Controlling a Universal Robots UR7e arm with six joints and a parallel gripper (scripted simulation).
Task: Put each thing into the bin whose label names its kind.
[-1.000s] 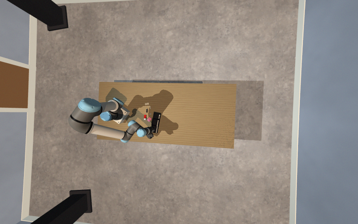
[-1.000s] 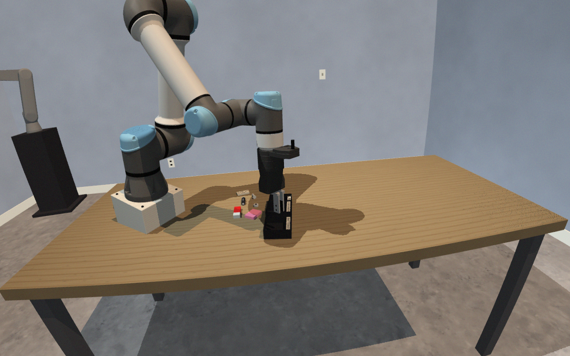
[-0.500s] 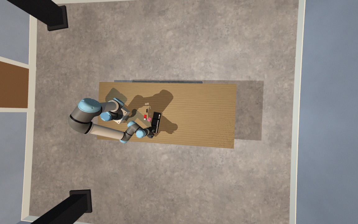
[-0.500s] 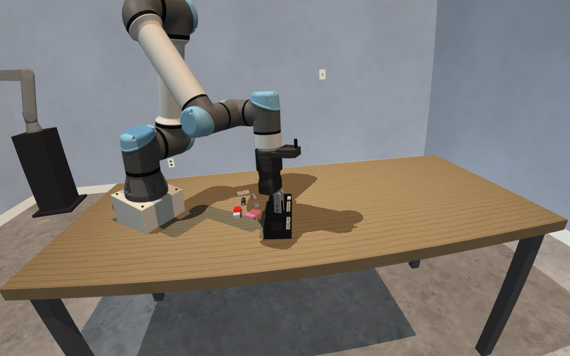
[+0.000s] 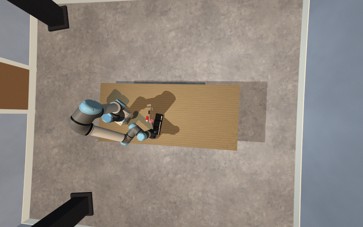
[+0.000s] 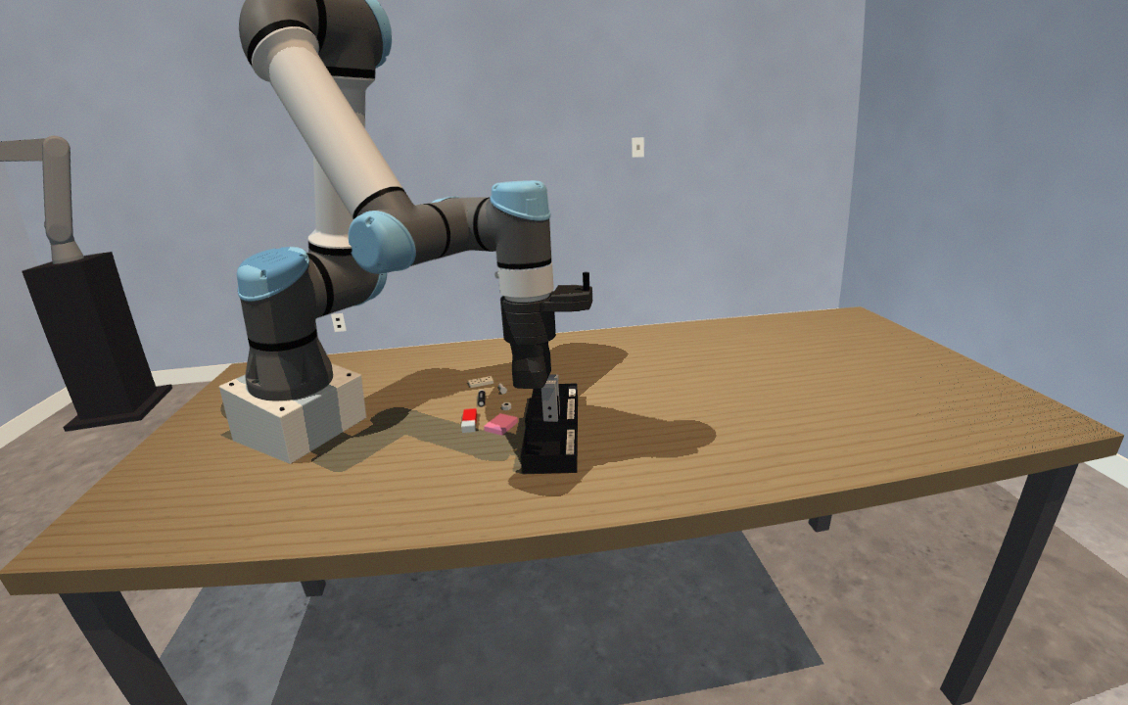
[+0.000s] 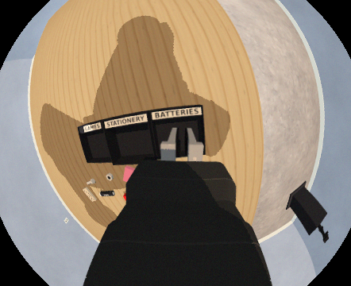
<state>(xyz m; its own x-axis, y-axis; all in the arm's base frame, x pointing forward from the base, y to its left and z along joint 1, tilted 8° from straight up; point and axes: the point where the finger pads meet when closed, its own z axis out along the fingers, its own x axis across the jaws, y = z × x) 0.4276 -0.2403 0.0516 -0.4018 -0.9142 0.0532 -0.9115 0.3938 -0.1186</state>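
Right now the black bin tray is 20 mm ahead of my hand, 90 mm to the left of it and 70 mm below it. The rest, counted from my hand: red block (120 mm behind, 160 mm to the left, 90 mm below); hex nut (40 mm behind, 200 mm to the left, 90 mm below); pink eraser (60 mm behind, 140 mm to the left, 90 mm below).
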